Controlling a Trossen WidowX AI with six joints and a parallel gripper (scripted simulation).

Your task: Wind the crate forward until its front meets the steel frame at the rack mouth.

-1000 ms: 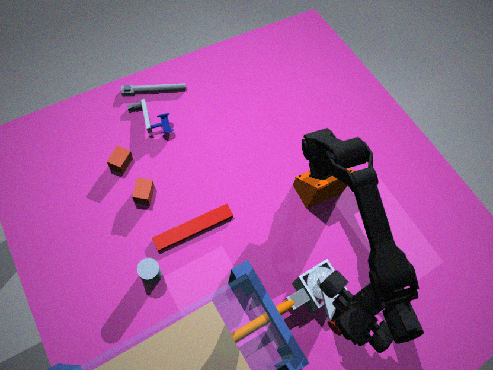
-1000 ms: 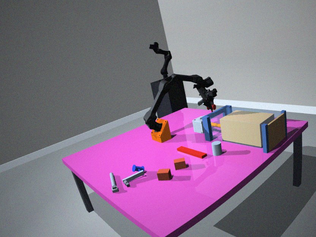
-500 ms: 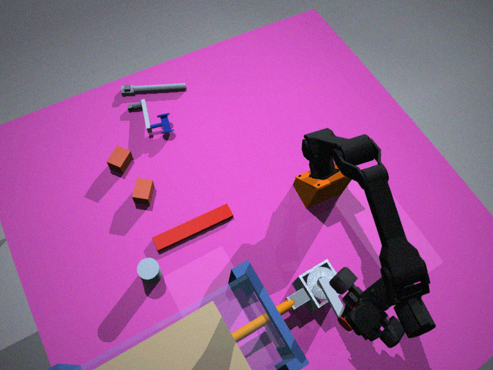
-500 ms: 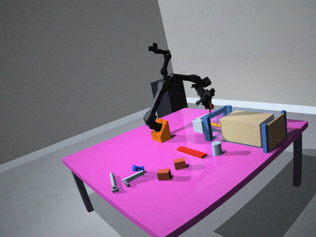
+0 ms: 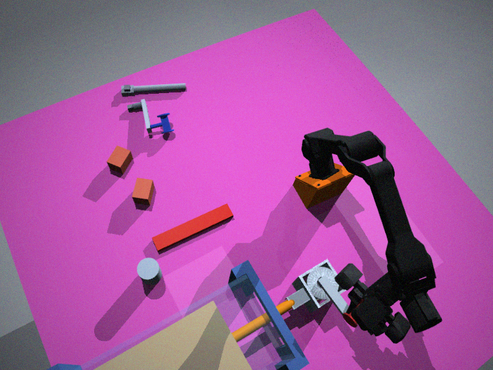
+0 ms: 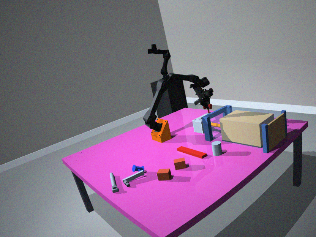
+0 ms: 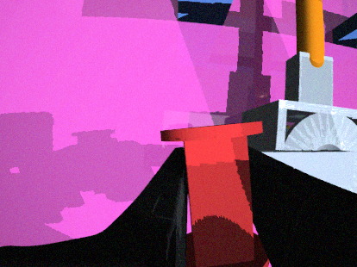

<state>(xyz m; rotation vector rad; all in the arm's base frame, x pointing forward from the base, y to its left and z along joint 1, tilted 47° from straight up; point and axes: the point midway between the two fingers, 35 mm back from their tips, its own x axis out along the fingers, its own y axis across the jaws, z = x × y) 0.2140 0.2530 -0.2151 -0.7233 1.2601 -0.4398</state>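
The winch handle lies 40 mm to the right of my gripper tip, 30 mm below it and 20 mm behind it. From my gripper tip the other things lie so: red knob: 20 mm behind; blue steel frame: 140 mm ahead, 120 mm to the right, 30 mm below; grey winch: 110 mm to the right, 100 mm below, 30 mm behind.
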